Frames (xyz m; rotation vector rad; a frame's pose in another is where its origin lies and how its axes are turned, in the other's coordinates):
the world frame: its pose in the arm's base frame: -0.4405 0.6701 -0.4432 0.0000 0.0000 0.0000
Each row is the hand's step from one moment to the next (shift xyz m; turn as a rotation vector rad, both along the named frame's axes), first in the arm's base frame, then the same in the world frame.
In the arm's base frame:
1: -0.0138 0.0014 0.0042 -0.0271 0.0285 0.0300
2: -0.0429 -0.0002 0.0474 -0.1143 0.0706 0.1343
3: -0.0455 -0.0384 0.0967 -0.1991 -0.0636 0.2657
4: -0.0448 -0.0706 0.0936 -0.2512 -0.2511 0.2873
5: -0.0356 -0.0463 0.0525 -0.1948 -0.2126 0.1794
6: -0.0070 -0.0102 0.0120 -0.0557 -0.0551 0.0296
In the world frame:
1: -0.0138 0.0014 0.0042 -0.0271 0.0285 0.0300
2: -0.0429 -0.0002 0.0474 -0.1143 0.0706 0.1343
3: -0.0455 -0.0384 0.0967 -0.1991 -0.0636 0.2657
4: -0.0448 -0.0706 0.0936 -0.2512 -0.2511 0.2873
5: -0.0356 -0.0463 0.0525 -0.1948 -0.2126 0.1794
6: -0.0070 -0.0102 0.0120 -0.0557 -0.0551 0.0296

